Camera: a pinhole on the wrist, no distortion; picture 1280 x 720 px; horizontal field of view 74.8 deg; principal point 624.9 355.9 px. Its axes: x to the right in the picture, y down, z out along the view. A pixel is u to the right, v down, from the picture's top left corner.
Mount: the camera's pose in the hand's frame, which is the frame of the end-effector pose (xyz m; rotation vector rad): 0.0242 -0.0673 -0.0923 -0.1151 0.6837 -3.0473
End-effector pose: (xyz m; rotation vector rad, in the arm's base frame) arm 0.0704 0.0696 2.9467 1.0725 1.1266 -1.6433
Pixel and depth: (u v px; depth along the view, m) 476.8 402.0 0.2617
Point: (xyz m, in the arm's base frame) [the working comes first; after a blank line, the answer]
In the camera's frame: -0.0463 0.0144 0.2617

-0.1582 -0.0304 2.9350
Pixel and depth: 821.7 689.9 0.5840
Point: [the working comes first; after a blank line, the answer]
In the camera's frame: 0.1373 0.2330 0.5840

-0.4755 -0.1247 3.2102
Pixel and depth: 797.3 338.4 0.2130
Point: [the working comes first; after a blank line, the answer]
In the camera's frame: 0.0439 -0.0045 0.2130

-0.0945 0.0061 3.0090
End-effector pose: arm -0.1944 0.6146 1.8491 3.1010 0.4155 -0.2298
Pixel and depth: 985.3 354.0 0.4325
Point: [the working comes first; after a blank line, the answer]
In the camera's frame: 0.1862 -0.0010 0.4325

-0.4295 0.8211 1.5643
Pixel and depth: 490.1 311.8 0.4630
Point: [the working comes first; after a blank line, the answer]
In the camera's frame: -0.0746 -0.0244 0.4630

-0.1777 0.8733 1.5064
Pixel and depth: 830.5 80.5 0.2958
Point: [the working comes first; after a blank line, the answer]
In the camera's frame: 0.0727 -0.0973 0.2958

-0.2792 0.7064 1.6359
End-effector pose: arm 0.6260 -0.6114 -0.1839 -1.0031 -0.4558 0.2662
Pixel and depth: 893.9 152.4 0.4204
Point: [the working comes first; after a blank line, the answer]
In the camera's frame: 0.1351 -0.1022 0.4204

0.3939 -0.4724 0.0870
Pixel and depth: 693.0 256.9 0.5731
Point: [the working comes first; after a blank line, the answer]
In the camera's frame: 0.0466 -0.0678 0.5731

0.4252 -0.3916 0.2445
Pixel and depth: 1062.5 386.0 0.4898
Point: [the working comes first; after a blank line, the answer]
In the camera's frame: 0.2561 0.0176 0.4898

0.2845 -0.5792 0.1891
